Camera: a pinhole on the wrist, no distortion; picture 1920 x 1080 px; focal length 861.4 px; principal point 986.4 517.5 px. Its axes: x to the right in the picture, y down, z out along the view. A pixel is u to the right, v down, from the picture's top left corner.
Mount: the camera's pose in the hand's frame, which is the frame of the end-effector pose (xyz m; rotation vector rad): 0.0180 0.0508 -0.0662 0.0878 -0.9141 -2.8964
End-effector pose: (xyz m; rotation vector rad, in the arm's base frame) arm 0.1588 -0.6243 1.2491 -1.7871 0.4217 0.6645
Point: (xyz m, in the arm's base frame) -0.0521 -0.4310 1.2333
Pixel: 1463.5 955.0
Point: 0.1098 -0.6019 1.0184
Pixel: 503.7 408.5
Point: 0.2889 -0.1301 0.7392
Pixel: 249.4 1018.6
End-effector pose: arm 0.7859 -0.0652 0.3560 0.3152 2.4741 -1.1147
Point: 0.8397 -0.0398 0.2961
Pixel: 1274.5 806.0
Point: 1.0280 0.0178 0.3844
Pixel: outside the picture
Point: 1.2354 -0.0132 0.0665
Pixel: 1412.6 313.9
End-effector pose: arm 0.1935 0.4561 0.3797 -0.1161 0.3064 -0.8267
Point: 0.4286 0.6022 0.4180
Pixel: 842.8 296.7
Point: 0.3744 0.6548 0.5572
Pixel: 1142.7 564.5
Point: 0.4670 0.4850 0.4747
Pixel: 552.8 625.1
